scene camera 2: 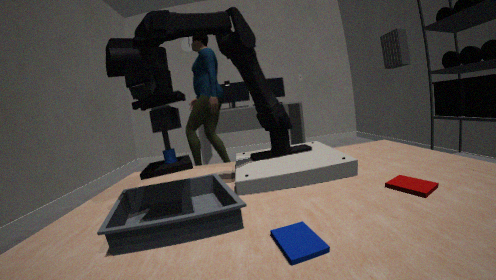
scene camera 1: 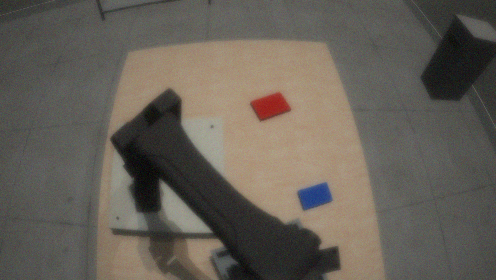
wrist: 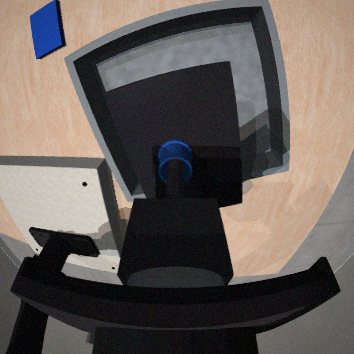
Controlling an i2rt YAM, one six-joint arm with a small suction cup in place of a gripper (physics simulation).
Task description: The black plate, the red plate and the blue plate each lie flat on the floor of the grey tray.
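Places are measured from the arm's base along level axes (x right, y back, z down), in millimetres.
Where they show: end effector, tool point: (wrist: pixel 174 148); arm's base, origin of the base link: (scene camera 2: pixel 281 153) (scene camera 1: pixel 146 175) (wrist: pixel 61 240).
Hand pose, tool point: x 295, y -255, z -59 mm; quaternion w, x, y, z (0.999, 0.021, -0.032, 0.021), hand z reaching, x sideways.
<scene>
Things, the pixels of their top centre, and the offset from my tool point.
- black plate, middle of its top: (wrist: pixel 184 159) (scene camera 2: pixel 167 159) dx +9, dy +2, dz -16 mm
- grey tray, middle of its top: (wrist: pixel 186 107) (scene camera 2: pixel 169 196) (scene camera 1: pixel 275 277) dx +11, dy -27, dz +53 mm
- red plate, middle of its top: (scene camera 2: pixel 411 183) (scene camera 1: pixel 270 104) dx -497, dy -113, dz +94 mm
- blue plate, middle of its top: (scene camera 2: pixel 297 238) (wrist: pixel 43 28) (scene camera 1: pixel 316 195) dx -198, dy -177, dz +94 mm
My suction cup (scene camera 2: pixel 170 156) (wrist: pixel 175 150), blue, is shut on the black plate (scene camera 2: pixel 155 170) (wrist: pixel 175 105), which hangs roughly flat in the air above the grey tray (scene camera 1: pixel 215 257) (scene camera 2: pixel 175 232) (wrist: pixel 280 75). The plate's shadow falls inside the tray. In the wrist view the plate covers much of the tray's floor. The red plate (scene camera 1: pixel 270 106) (scene camera 2: pixel 411 185) lies flat on the table, far from the tray. The blue plate (scene camera 1: pixel 315 196) (scene camera 2: pixel 300 243) (wrist: pixel 46 30) lies flat on the table near the tray. In scene camera 1 the arm hides the cup, the black plate and most of the tray.
The pale base slab (scene camera 1: pixel 207 145) (scene camera 2: pixel 300 172) (wrist: pixel 55 195) under the arm stands close beside the tray. The tray has raised walls all around. A person (scene camera 2: pixel 204 75) stands behind the table, and a shelf rack (scene camera 2: pixel 431 100) stands at the right.
</scene>
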